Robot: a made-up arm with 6 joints.
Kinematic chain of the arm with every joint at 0, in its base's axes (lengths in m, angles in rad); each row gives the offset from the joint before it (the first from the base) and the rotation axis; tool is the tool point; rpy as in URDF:
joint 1: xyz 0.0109 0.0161 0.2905 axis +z
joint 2: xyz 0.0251 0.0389 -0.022 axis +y
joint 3: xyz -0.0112 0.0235 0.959 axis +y
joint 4: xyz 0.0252 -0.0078 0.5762 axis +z
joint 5: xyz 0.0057 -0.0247 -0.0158 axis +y
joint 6: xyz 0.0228 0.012 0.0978 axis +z
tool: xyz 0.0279 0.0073 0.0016 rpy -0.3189 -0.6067 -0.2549
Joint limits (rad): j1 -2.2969..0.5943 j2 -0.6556..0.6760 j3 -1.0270..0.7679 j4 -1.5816..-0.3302 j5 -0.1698..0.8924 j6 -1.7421..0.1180
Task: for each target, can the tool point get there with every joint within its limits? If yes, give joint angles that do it. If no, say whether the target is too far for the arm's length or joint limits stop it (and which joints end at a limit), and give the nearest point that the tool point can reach.
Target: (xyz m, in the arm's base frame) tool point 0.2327 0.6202 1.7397
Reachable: yes | joints -1.9145 -0.4838 0.1217 -0.6590 -0.0848 -1.5137
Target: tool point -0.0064 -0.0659 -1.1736
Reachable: no: joint limits stop it (at a limit: joint 1, joint 2, joint 3, joint 4, joint 5) | nearest point -0.9245 -0.6737 0.9390 | short by 2.382 m
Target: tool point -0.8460 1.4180 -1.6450
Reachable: no: too far | nearest point -0.6284 1.0620 0.9316 | short by 2.610 m
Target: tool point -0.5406 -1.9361 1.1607
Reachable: no: too far | nearest point -0.3380 -1.2190 1.0883 | short by 0.749 m
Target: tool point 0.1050 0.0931 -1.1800
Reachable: no: joint limits stop it (at a limit: joint 1, joint 2, joint 3, joint 4, joint 5) | nearest point 0.7473 0.9163 0.9386 | short by 2.362 m
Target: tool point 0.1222 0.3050 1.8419
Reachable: yes | joints -1.9922 -0.2346 0.0365 -0.9386 0.2164 -1.4702
